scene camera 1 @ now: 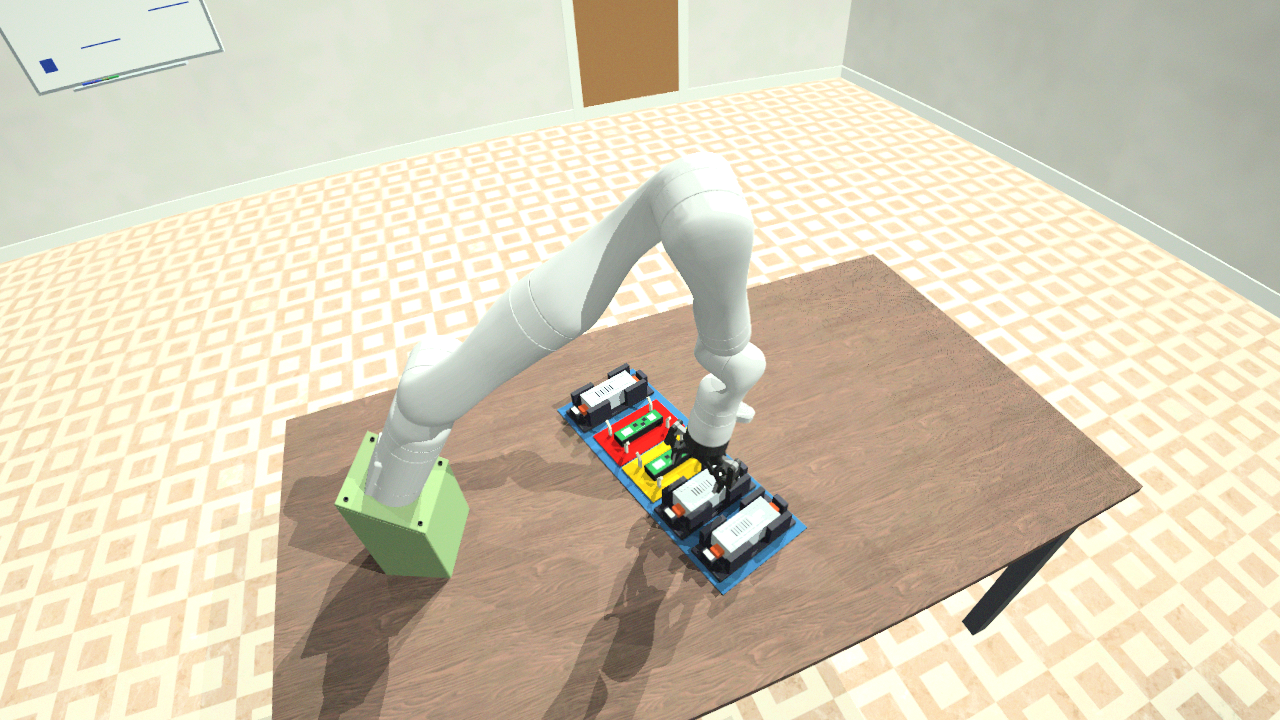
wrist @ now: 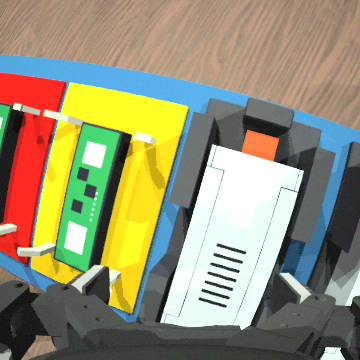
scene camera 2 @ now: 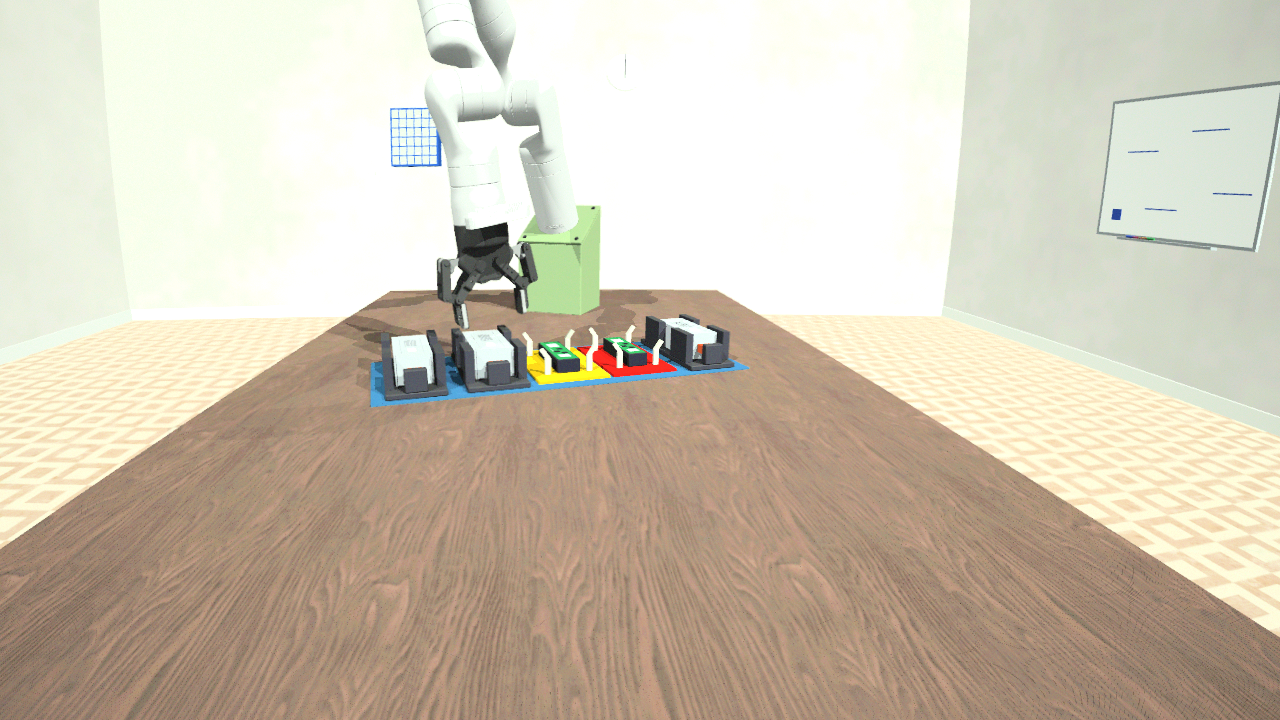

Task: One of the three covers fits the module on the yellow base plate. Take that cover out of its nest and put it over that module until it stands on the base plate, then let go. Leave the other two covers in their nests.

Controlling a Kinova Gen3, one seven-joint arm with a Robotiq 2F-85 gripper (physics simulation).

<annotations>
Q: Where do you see a yellow base plate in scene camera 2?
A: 535, 364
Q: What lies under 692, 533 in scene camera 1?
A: A blue board.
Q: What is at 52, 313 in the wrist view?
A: My gripper.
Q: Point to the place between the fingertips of my gripper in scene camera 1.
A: At 695, 476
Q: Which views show my gripper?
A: Scene camera 1, the wrist view and scene camera 2: all of them.
</annotations>
